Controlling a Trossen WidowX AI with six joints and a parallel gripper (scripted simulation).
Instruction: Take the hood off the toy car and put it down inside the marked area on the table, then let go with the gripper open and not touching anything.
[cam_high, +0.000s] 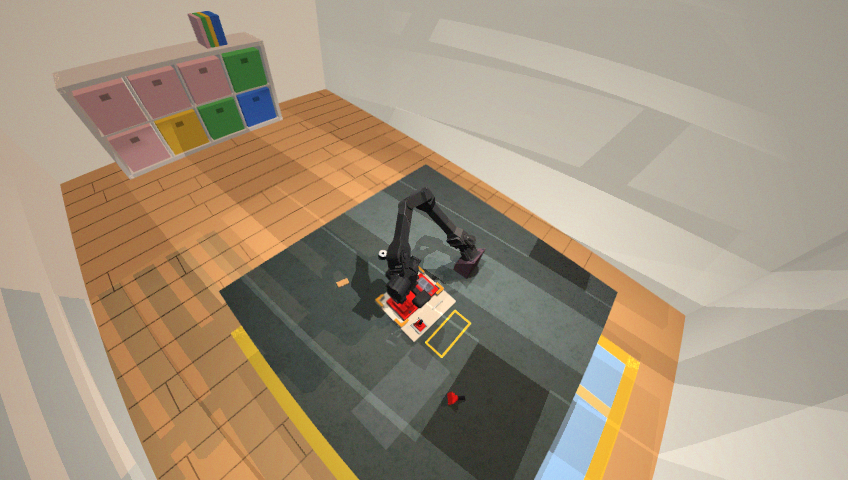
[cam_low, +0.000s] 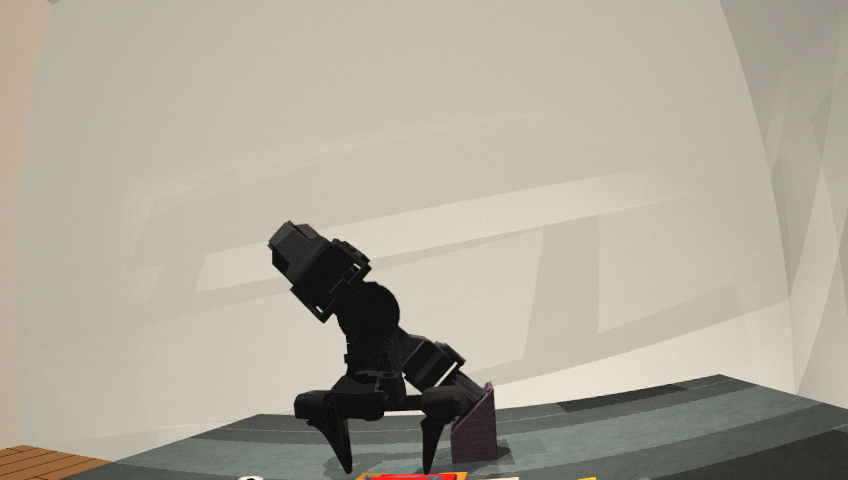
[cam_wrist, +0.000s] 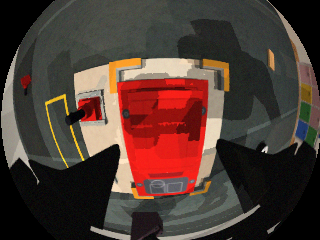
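My gripper tip is now 3 cm above the red hood.
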